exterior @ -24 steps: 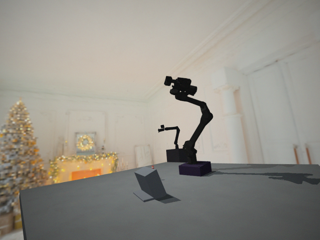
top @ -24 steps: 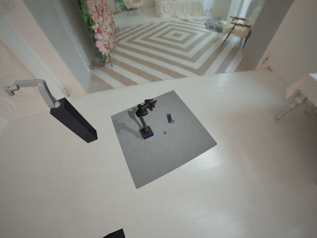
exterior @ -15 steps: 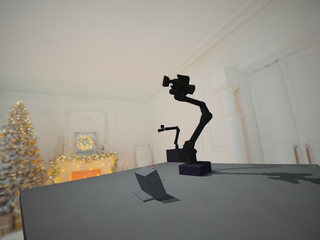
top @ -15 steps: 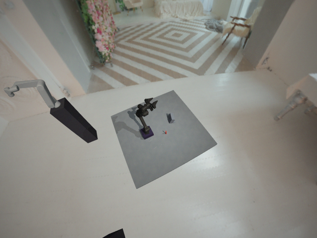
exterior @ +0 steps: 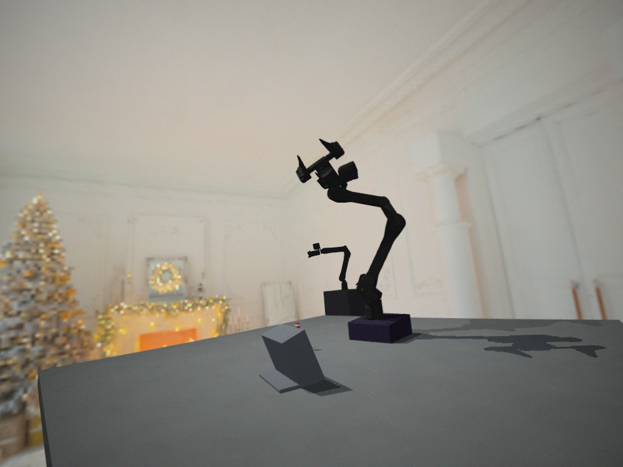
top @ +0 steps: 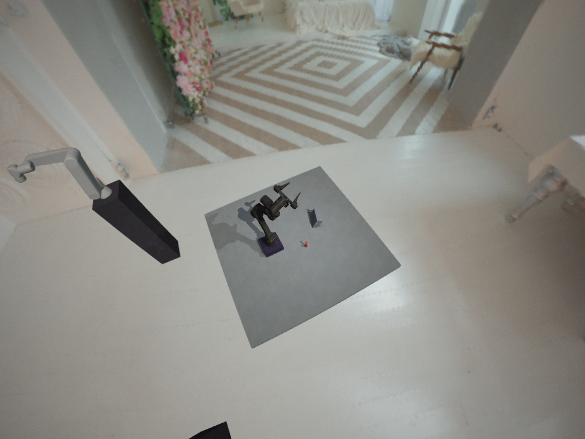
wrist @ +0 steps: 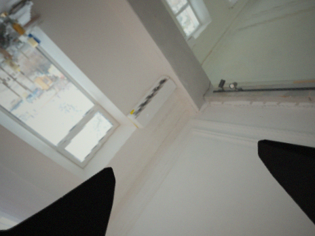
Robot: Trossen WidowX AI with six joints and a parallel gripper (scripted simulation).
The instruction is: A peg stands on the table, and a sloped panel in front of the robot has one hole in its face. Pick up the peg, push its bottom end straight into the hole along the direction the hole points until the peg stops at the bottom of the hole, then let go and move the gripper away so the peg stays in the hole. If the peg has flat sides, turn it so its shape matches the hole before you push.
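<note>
The round red peg lies 600 mm below my gripper tip, 90 mm to the right of it and 20 mm ahead of it. The rest, counted from my gripper tip: grey sloped panel 610 mm below, 210 mm ahead, 100 mm to the left.
</note>
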